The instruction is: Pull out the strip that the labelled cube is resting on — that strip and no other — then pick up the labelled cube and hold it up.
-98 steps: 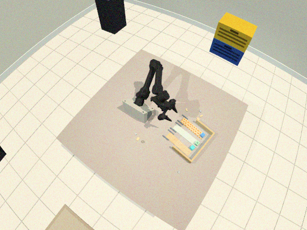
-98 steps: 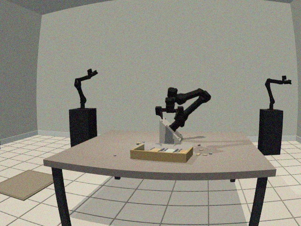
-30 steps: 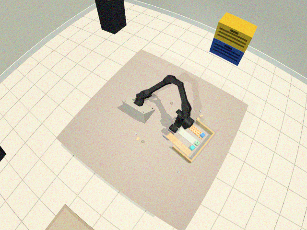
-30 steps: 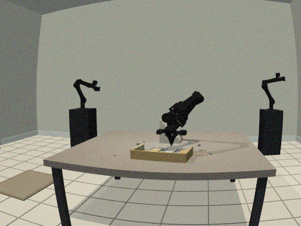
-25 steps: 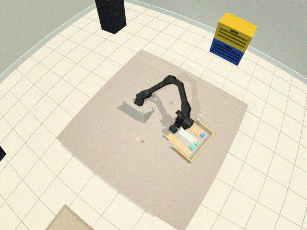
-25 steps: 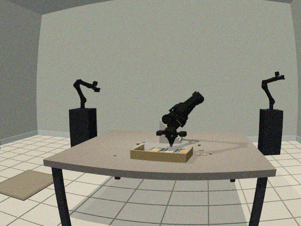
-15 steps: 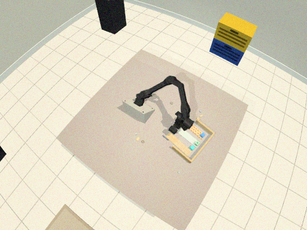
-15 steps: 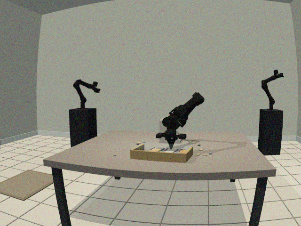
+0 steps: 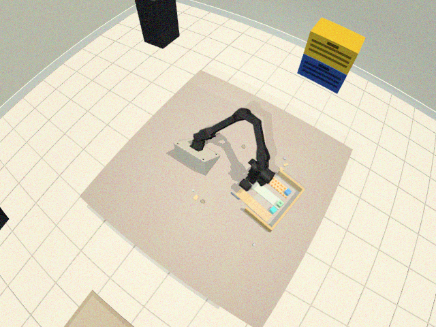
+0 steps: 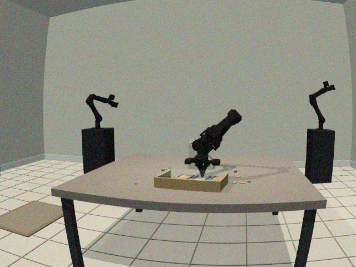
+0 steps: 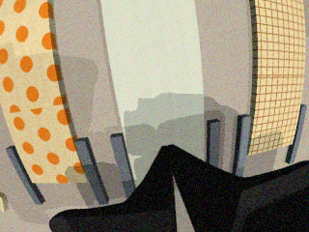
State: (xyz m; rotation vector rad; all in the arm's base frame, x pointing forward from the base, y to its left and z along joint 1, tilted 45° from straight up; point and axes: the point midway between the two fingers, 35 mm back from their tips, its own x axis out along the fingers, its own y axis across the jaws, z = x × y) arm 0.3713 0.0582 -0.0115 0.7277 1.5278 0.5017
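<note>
The labelled cube lies 210 mm ahead of my gripper tip, 30 mm to the right of it and 10 mm above it.
</note>
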